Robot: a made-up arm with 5 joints.
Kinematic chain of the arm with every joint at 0, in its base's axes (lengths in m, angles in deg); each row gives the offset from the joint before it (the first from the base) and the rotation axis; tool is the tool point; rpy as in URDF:
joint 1: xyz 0.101 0 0.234 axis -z
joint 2: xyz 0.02 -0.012 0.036 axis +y
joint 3: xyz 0.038 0 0.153 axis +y
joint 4: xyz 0.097 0 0.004 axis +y
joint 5: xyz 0.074 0.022 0 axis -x
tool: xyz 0 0 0 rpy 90 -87.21 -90
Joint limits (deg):
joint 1: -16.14..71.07
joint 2: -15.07..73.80
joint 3: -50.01..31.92
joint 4: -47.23..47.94
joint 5: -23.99..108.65
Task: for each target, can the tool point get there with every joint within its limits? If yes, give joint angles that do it. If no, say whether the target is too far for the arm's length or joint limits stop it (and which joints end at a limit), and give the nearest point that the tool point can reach.
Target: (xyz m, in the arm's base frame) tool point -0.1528 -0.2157 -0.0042
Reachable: no: too far | nearest point 0.1572 -0.1331 0.1084 | short by 0.340 m
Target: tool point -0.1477 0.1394 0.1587
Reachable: no: joint limits stop it (at a limit: joint 1, joint 2, joint 3, joint 4) | nearest point 0.1835 0.0343 0.1489 | short by 0.348 m
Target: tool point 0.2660 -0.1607 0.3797
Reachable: yes | joints 46.74 2.50 17.79 -11.24 33.08
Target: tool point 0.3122 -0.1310 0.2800
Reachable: yes | joints 34.12 26.17 8.15 18.81 65.01
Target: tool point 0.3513 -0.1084 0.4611
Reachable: yes | joints 25.52 24.16 -37.66 -19.68 47.62
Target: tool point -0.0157 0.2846 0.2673
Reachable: no: joint limits stop it (at a limit: joint 1, joint 2, joint 3, joint 4) | nearest point 0.1835 0.0343 0.1489 | short by 0.341 m
